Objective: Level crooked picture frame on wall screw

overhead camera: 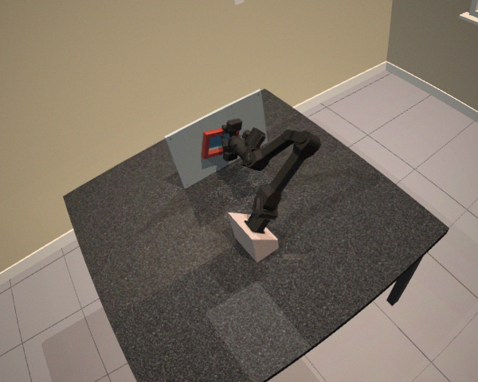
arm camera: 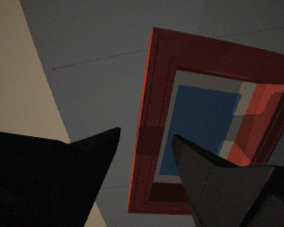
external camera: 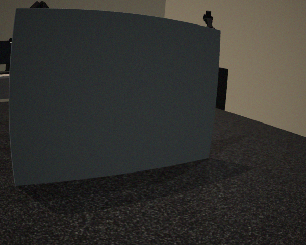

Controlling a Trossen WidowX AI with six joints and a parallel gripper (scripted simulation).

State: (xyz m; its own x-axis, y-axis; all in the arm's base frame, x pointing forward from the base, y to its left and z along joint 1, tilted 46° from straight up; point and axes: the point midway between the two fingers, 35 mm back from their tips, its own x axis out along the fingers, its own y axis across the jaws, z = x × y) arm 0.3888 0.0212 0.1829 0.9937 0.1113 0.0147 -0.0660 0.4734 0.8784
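The picture frame lies 10 mm ahead of my gripper tip, 20 mm to the left of it and 50 mm below it. From my gripper tip the other things lie so: grey wall panel: 20 mm ahead, 70 mm below.
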